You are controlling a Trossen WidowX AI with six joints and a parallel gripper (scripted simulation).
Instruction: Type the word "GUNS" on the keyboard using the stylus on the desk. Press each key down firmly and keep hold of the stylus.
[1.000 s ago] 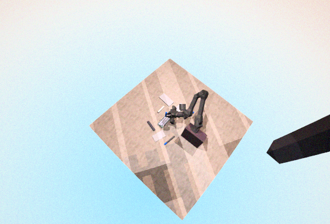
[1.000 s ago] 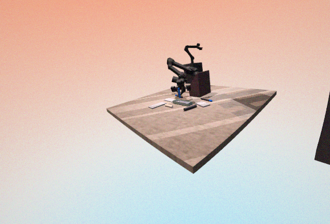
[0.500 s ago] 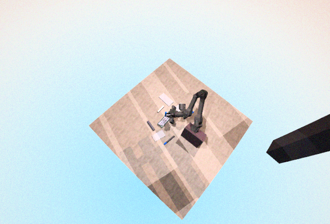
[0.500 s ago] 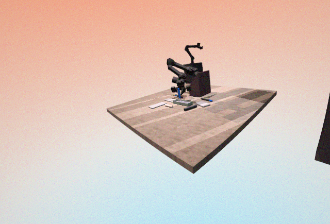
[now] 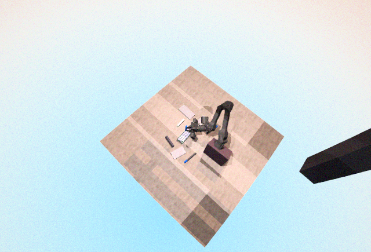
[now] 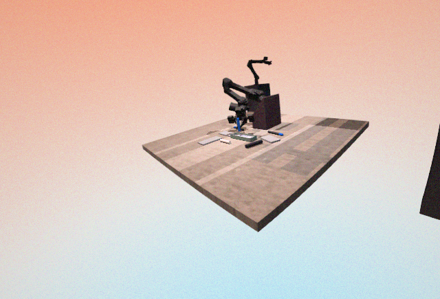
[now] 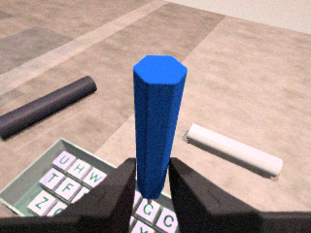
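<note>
Now: gripper tip 4 cm short of the dark cylinder, 17 cm to the right of it and 8 cm above it. The rest, counted from my gripper tip: blue stylus (1 cm below); then cream cylinder (10 cm ahead, 4 cm to the right, 8 cm below).
</note>
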